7 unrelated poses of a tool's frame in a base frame.
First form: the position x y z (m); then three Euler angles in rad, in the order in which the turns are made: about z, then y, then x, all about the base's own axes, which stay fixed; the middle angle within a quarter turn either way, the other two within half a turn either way.
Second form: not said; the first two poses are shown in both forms.
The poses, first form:
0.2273 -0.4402 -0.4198 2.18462 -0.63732 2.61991
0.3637 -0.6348 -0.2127 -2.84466 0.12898 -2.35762
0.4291 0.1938 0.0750 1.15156 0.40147 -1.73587
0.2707 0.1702 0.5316 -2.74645 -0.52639 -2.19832
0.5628 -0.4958 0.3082 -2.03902 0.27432 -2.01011
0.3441 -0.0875 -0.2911 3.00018 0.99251 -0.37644
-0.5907 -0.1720 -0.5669 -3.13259 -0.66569 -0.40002
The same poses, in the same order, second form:
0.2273 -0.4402 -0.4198 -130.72 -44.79 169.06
0.3637 -0.6348 -0.2127 162.77 -6.86 135.02
0.4291 0.1938 0.0750 -39.33 61.03 -108.20
0.2707 0.1702 0.5316 -169.40 -35.72 128.70
0.5628 -0.4958 0.3082 131.55 -49.08 128.69
0.3441 -0.0875 -0.2911 141.15 -45.99 42.98
-0.5907 -0.1720 -0.5669 -162.45 34.42 28.57

